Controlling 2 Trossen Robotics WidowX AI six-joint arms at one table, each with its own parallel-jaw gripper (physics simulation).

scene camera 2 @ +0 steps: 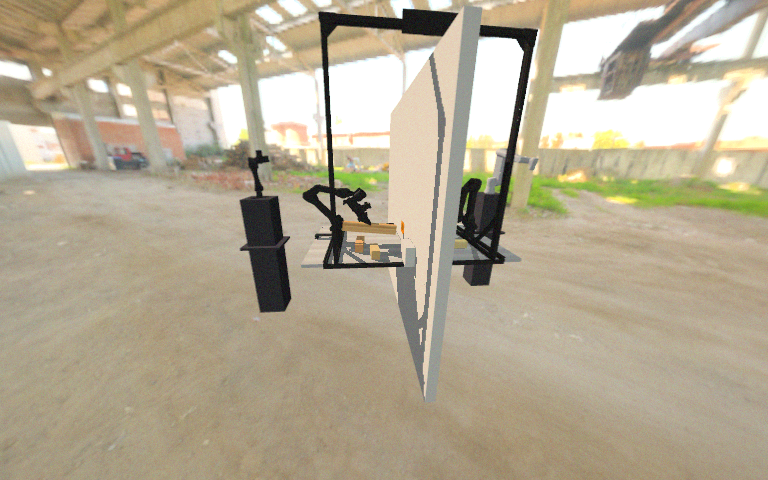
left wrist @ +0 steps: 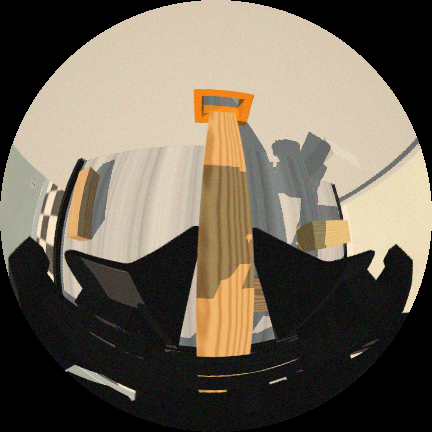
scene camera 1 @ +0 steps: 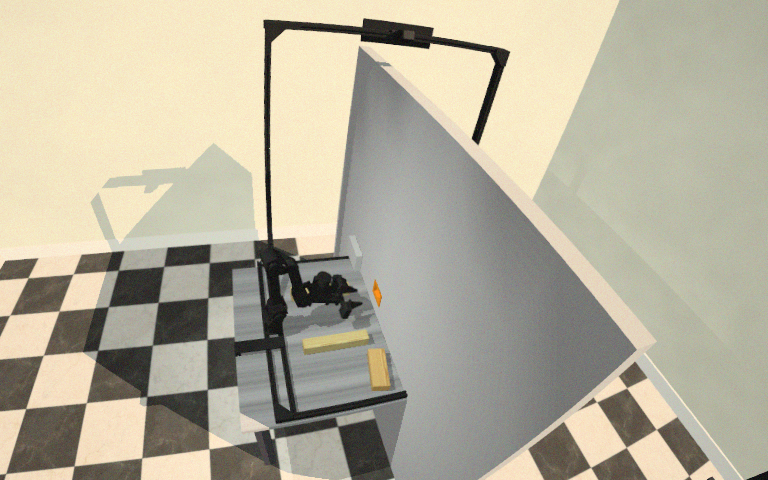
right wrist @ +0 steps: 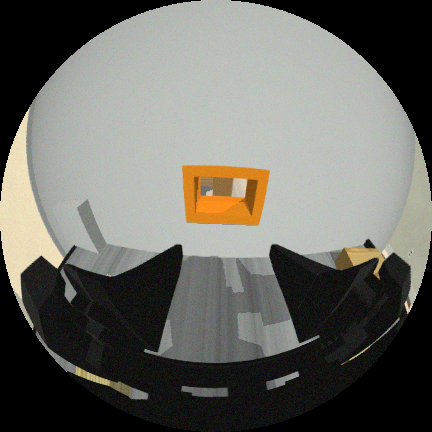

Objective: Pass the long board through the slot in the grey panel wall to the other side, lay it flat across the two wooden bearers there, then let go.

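Places are measured from the left arm's base along level axes (x ahead, y left, z up), in centimetres.
Pixels of known places: left gripper, fingertip midpoint: (scene camera 2: pixel 370 224) (left wrist: pixel 224 232); right gripper, fingertip midpoint: (scene camera 1: pixel 359 296) (right wrist: pixel 227 250); right arm's base, origin of the base link: (scene camera 2: pixel 468 236) (scene camera 1: pixel 272 327).
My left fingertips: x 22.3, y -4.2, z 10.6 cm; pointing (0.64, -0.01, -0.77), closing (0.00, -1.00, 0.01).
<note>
Ahead of a thing's pixels: the offset from my left fingertips to its top centre. "*": to the spot under its first point.
The long board @(dx -0.7, dy +0.0, dz +2.2 cm) (scene camera 2: pixel 369 227) (left wrist: pixel 225 200) is held about level above the table. My left gripper (scene camera 2: pixel 367 221) (left wrist: pixel 224 232) is shut on it. Its far end overlaps the lower bar of the orange slot frame @(dx +23.4, dy -0.2, dz +1.3 cm) (scene camera 1: pixel 377 293) (scene camera 2: pixel 402 228) (left wrist: pixel 198 107) (right wrist: pixel 225 218) in the left wrist view; whether it has entered is unclear. Its shaded end @(* dx +16.3, dy +0.0, dz -4.9 cm) (right wrist: pixel 222 187) shows through the slot. The grey panel wall (scene camera 1: pixel 453 226) (scene camera 2: pixel 413 130) divides the table. My right gripper (scene camera 1: pixel 357 297) (right wrist: pixel 227 250) is open and empty, facing the slot. One yellow bearer @(dx +46.2, dy +14.9, dz -8.1 cm) (scene camera 1: pixel 335 341) lies beyond; the other is mostly hidden by the right arm.
An orange-tan block @(dx +33.3, dy +29.6, dz -8.7 cm) (scene camera 1: pixel 378 369) lies near the wall on the right arm's side. On the left arm's side lie two blocks @(dx -7.1, dy -8.7, dz -7.5 cm) (scene camera 2: pixel 359 243) @(dx +1.2, dy -21.6, dz -7.5 cm) (scene camera 2: pixel 374 251); the left wrist view shows blocks at left (left wrist: pixel 85 205) and right (left wrist: pixel 324 234). A pale upright piece (scene camera 1: pixel 355 251) (scene camera 2: pixel 408 256) stands by the wall.
</note>
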